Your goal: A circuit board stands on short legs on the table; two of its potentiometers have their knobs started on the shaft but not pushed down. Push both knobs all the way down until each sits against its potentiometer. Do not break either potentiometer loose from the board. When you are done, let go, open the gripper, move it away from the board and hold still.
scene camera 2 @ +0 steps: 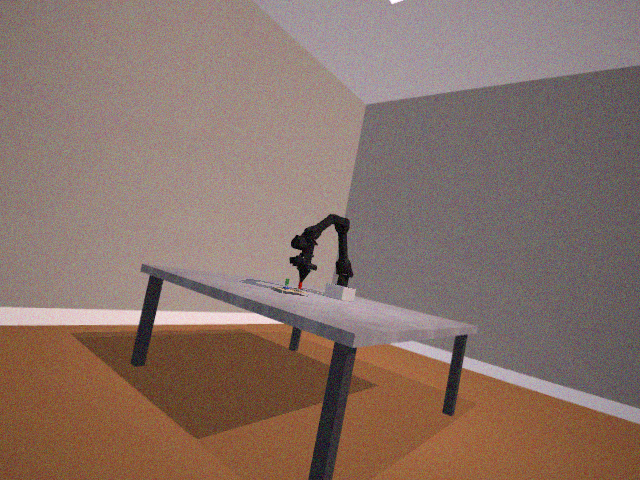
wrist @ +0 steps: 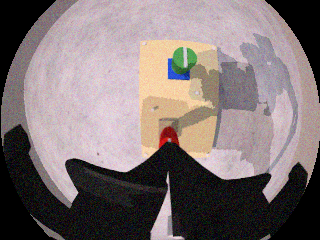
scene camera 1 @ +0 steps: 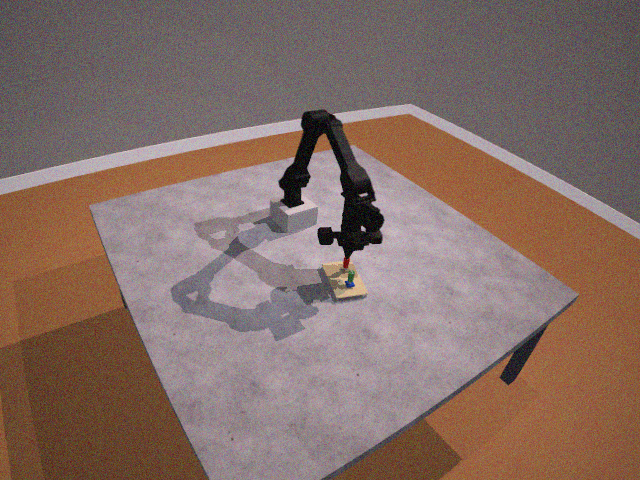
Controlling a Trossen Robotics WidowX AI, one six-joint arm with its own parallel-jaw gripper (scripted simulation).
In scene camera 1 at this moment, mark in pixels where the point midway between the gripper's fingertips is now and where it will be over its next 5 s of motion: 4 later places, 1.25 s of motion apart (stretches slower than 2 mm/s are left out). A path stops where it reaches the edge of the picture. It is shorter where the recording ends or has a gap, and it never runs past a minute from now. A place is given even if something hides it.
My gripper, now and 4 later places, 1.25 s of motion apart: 346,258; 347,255; 354,254; 354,258; 352,265
